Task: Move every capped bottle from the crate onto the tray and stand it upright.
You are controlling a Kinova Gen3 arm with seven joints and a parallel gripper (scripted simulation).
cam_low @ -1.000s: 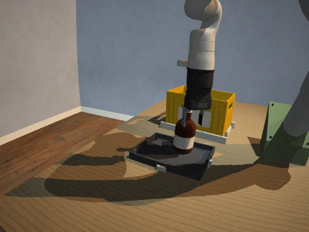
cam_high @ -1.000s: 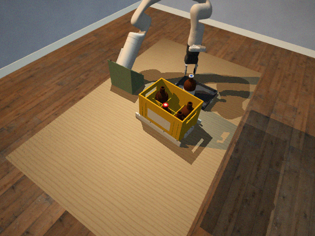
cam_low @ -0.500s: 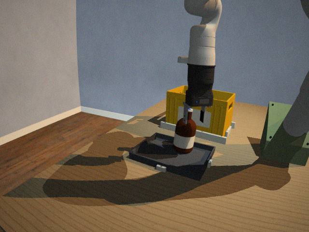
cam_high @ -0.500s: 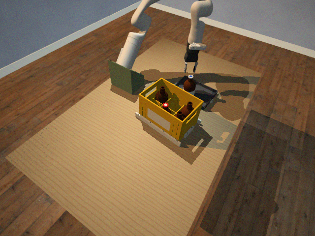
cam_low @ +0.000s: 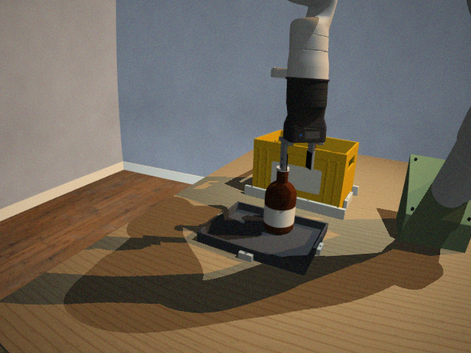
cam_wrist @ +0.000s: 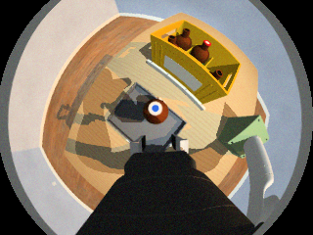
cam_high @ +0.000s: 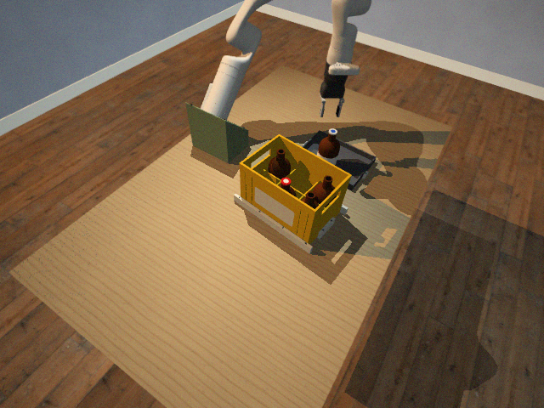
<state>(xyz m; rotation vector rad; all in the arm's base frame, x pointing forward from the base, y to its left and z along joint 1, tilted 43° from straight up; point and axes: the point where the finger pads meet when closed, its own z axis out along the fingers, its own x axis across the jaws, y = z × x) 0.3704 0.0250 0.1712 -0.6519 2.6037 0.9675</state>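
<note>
Right now the yellow crate is 300 mm to the right of my hand and 110 mm below it. Round my hand: white-label bottle: 40 mm ahead, 50 mm to the right, 110 mm below; then dark tray: 60 mm ahead, 10 mm to the right, 180 mm below.
</note>
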